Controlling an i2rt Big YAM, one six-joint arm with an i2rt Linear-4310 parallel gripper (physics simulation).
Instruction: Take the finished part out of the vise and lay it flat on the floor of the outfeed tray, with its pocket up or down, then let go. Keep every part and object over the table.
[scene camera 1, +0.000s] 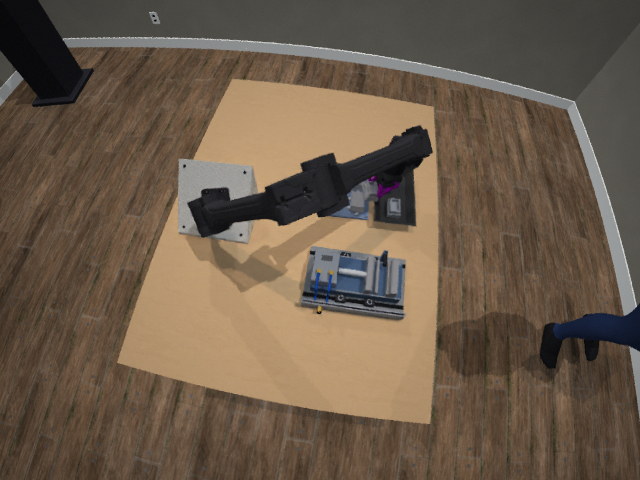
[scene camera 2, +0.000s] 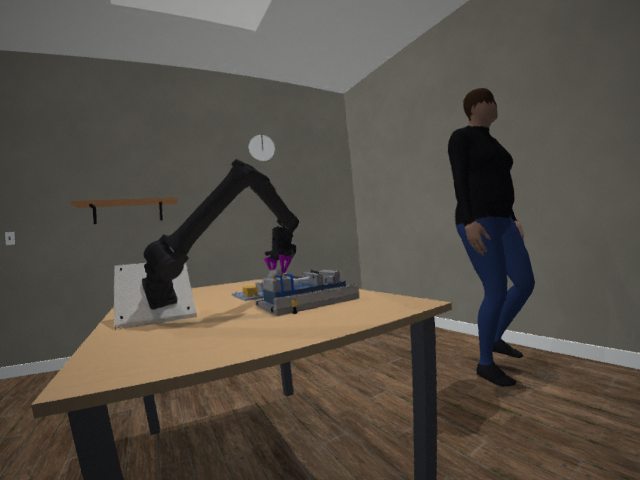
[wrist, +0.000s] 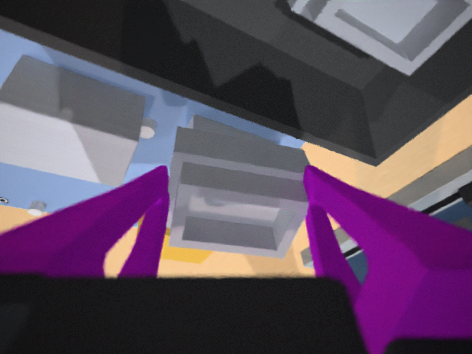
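Pixels of known places: gripper, fingertip midpoint: (scene camera 1: 374, 190) (scene camera 2: 277, 274) (wrist: 236, 178); arm's base, link origin: (scene camera 2: 159, 292).
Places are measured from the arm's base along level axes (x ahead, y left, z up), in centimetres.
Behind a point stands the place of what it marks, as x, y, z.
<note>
My gripper (scene camera 1: 376, 186) @(49.3, 8.3, -0.8) (scene camera 2: 277, 269) @(49.3, 8.3, -0.8) (wrist: 236, 178) @(49.3, 8.3, -0.8) is shut on a grey part (wrist: 237, 189) @(50.2, 8.7, 0.5) with its rectangular pocket facing the wrist camera. It holds the part above the blue plate, beside the near long wall of the dark outfeed tray (scene camera 1: 407, 202) @(61.9, 7.7, -6.4) (wrist: 345, 132) @(50.3, 1.8, -4.8). Another grey pocketed part (scene camera 1: 393, 207) @(56.3, 4.7, -5.1) (wrist: 410, 64) @(55.1, 2.7, -3.7) lies flat in the tray, pocket up, towards its vise-side end. The vise (scene camera 1: 353, 281) @(41.6, -22.0, -2.3) (scene camera 2: 315, 299) @(39.7, -29.9, -5.7) stands apart from the tray; no part shows between its jaws. The arm hides the tray's far end in scene camera 1.
The blue plate (scene camera 1: 341, 214) @(39.1, 2.7, -7.5) (scene camera 2: 239, 296) @(32.1, 11.2, -7.6) (wrist: 30, 180) @(36.8, 18.8, -7.5) adjoins the tray and bears grey blocks, one of them a large block (scene camera 1: 357, 201) (wrist: 65, 102), and pegs. A yellow block (scene camera 2: 249, 291) @(33.8, 4.6, -5.2) (wrist: 185, 252) @(35.1, 6.6, -4.0) is near its edge. A person (scene camera 1: 594, 326) (scene camera 2: 483, 175) stands beyond the table.
</note>
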